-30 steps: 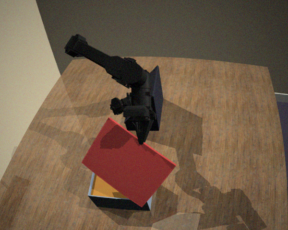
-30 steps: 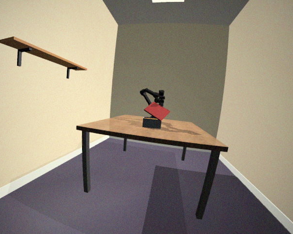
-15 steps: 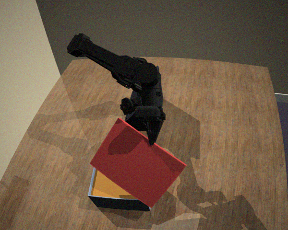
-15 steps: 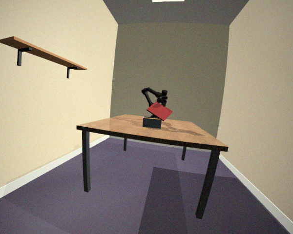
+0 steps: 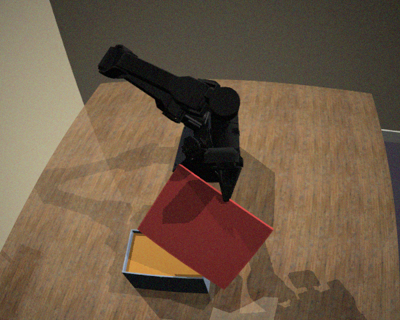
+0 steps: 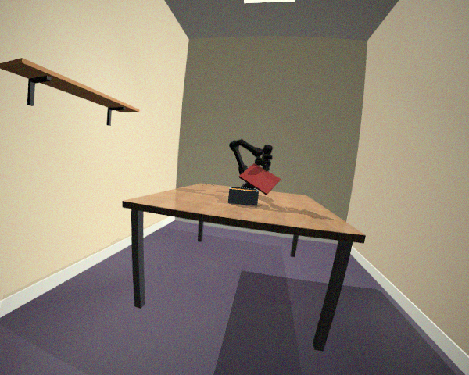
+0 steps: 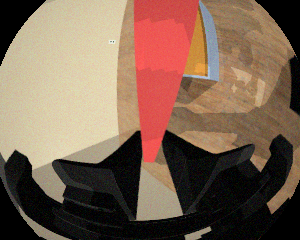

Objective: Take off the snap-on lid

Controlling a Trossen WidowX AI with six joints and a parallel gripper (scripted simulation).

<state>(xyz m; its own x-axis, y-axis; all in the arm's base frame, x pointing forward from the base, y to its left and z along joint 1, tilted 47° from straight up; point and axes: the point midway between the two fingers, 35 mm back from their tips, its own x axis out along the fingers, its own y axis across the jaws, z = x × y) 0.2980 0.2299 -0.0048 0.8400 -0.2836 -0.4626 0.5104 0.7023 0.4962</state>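
Now: gripper tip 6 cm short of the red lid, 4 cm to the left of it and 4 cm above it. From my gripper tip the other things lie so: storage box (18 cm below, 14 cm to the right, 8 cm ahead).
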